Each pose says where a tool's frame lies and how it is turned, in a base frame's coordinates. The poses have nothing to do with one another.
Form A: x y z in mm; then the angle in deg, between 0 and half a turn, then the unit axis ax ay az.
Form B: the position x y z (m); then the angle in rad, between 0 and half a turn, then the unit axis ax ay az. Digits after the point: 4 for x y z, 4 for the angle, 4 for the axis.
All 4 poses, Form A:
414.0 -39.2 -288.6 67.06 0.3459 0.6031 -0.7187
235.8 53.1 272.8 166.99 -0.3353 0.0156 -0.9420
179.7 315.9 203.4 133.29 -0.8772 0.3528 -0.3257
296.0 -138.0 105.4 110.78 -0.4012 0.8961 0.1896
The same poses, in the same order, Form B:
0.4140 -0.0392 -0.2886 1.1704 0.3459 0.6031 -0.7187
0.2358 0.0531 0.2728 2.9145 -0.3353 0.0156 -0.9420
0.1797 0.3159 0.2034 2.3263 -0.8772 0.3528 -0.3257
0.2960 -0.1380 0.1054 1.9335 -0.4012 0.8961 0.1896

